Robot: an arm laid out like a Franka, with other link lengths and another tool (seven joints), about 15 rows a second.
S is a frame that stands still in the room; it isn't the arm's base.
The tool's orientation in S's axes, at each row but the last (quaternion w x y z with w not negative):
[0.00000 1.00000 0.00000 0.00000]
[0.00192 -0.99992 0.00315 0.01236]
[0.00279 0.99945 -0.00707 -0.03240]
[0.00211 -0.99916 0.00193 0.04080]
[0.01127 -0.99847 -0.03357 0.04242]
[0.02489 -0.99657 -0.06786 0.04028]
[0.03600 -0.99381 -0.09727 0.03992]
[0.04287 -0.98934 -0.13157 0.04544]
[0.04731 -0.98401 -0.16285 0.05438]
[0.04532 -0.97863 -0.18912 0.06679]
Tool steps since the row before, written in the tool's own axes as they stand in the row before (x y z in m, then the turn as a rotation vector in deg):
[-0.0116 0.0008 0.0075 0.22 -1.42 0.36]
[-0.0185 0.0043 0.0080 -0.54 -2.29 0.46]
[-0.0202 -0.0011 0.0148 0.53 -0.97 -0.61]
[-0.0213 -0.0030 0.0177 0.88 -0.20 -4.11]
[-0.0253 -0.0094 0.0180 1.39 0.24 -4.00]
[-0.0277 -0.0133 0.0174 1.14 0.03 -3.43]
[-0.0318 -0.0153 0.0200 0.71 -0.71 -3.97]
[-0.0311 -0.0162 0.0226 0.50 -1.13 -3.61]
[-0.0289 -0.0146 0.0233 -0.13 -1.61 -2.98]
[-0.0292 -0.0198 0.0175 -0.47 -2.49 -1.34]
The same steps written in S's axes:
[-0.0116 -0.0008 -0.0075 0.22 1.42 -0.36]
[-0.0187 -0.0042 -0.0076 -0.54 2.30 -0.44]
[-0.0211 0.0013 -0.0135 0.58 0.97 0.57]
[-0.0227 0.0032 -0.0159 1.21 0.18 4.03]
[-0.0273 0.0080 -0.0156 1.74 -0.22 3.86]
[-0.0306 0.0101 -0.0145 1.42 -0.02 3.33]
[-0.0357 0.0100 -0.0164 0.90 0.58 3.95]
[-0.0363 0.0090 -0.0184 0.56 0.96 3.65]
[-0.0347 0.0061 -0.0188 -0.27 1.25 3.14]
[-0.0366 0.0084 -0.0117 -1.14 2.04 1.66]

